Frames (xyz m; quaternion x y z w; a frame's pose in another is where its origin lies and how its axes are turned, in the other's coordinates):
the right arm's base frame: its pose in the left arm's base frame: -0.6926 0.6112 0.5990 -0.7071 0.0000 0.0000 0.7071
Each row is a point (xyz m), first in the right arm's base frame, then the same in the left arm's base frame.
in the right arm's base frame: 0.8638 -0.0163 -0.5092
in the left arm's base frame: 0.1712 0.1020 0.6153
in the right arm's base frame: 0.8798 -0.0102 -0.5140
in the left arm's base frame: 0.1872 0.0972 0.6092
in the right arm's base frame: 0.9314 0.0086 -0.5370
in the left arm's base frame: 0.2388 0.0742 0.5904
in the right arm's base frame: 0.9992 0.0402 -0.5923
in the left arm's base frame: 0.3066 0.0189 0.5588
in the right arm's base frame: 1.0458 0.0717 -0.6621
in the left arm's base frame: 0.3532 -0.0509 0.5273
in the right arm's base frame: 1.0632 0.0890 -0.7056
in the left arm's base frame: 0.3706 -0.0944 0.5100
